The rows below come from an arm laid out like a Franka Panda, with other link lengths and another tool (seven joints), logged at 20 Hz.
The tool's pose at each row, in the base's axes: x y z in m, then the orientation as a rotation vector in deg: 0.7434 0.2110 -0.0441 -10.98 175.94 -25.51; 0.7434 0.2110 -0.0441 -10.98 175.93 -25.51; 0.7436 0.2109 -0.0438 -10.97 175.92 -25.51; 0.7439 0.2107 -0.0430 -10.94 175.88 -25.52; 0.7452 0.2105 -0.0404 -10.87 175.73 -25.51; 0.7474 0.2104 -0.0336 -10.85 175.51 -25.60; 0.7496 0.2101 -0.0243 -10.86 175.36 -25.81; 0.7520 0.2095 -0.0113 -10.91 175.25 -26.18; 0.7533 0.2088 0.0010 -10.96 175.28 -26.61
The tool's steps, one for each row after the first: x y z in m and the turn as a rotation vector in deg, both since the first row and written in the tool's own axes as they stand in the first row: 0.0000 0.0000 0.0000 0.00 -0.01 0.00; -0.0002 -0.0002 -0.0002 0.00 -0.02 0.01; -0.0005 -0.0007 -0.0009 0.02 -0.06 0.03; -0.0018 -0.0017 -0.0033 0.03 -0.20 0.09; -0.0040 -0.0040 -0.0097 0.12 -0.40 0.12; -0.0063 -0.0072 -0.0184 0.28 -0.51 0.13; -0.0088 -0.0118 -0.0306 0.53 -0.55 0.09; -0.0102 -0.0161 -0.0421 0.79 -0.44 0.04
